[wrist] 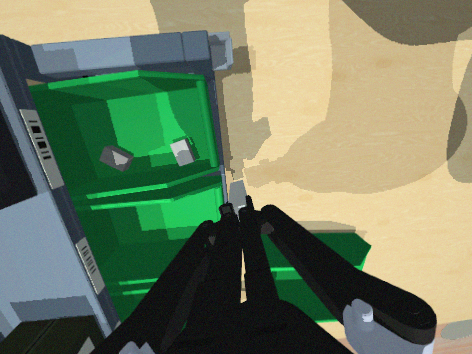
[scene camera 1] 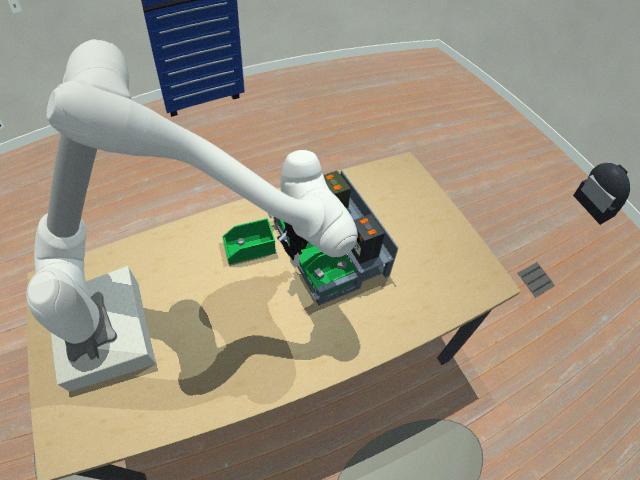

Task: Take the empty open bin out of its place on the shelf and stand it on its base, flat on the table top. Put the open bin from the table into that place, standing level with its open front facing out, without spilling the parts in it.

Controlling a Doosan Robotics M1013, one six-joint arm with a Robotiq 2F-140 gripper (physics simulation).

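Places are measured from the arm's base along level axes (x ahead, y left, z up), in metres.
Pixels of known places: gripper, fingertip midpoint: [wrist: 239, 191] [scene camera 1: 294, 263]; arm's base at its link origin: [scene camera 1: 86, 326].
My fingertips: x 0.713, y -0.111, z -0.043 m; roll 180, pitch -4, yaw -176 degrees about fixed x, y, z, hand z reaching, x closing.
Observation:
For each thing: its middle in the pictures, then the offset to it from my fingertips. "pt": a spot on its surface instead.
- shelf at a spot on its surface: [wrist: 155, 54] pt dx +0.040, dy -0.143, dz +0.038 m
- empty bin at the middle of its body: [wrist: 158, 225] [scene camera 1: 319, 245] dx +0.112, dy +0.024, dz -0.003 m
- small grey part at the middle of its body: [scene camera 1: 240, 241] dx -0.101, dy +0.206, dz -0.039 m
- neighbouring green bin at the middle of its body: [wrist: 134, 136] [scene camera 1: 334, 270] dx +0.099, dy -0.088, dz -0.003 m
- black case at the middle of its body: [scene camera 1: 365, 238] dx +0.195, dy -0.105, dz +0.116 m
- olive case at the middle of its body: [scene camera 1: 332, 192] dx +0.229, dy +0.124, dz +0.103 m
The shelf [scene camera 1: 336, 294] [wrist: 155, 54] holds a row of green open bins. The empty bin [wrist: 165, 222] is in the middle place, its floor bare; the gripper hides part of it. The green bin from the table [scene camera 1: 258, 252] [wrist: 320, 255] stands upright beside the shelf, with a small grey part [scene camera 1: 240, 241] inside in the scene view. My gripper [scene camera 1: 295, 259] [wrist: 239, 191] is shut with nothing between its fingertips. The fingertips are at the open-front side of the shelf row, by the empty bin's front edge, in the wrist view. Whether they touch it I cannot tell.
A neighbouring green bin [scene camera 1: 328, 268] [wrist: 135, 120] with two grey parts sits in the shelf's end place. A black case [scene camera 1: 368, 242] and an olive case [scene camera 1: 338, 190] [wrist: 55, 335] stand on the shelf's far side. The robot base block [scene camera 1: 129, 310] is at the table's left.

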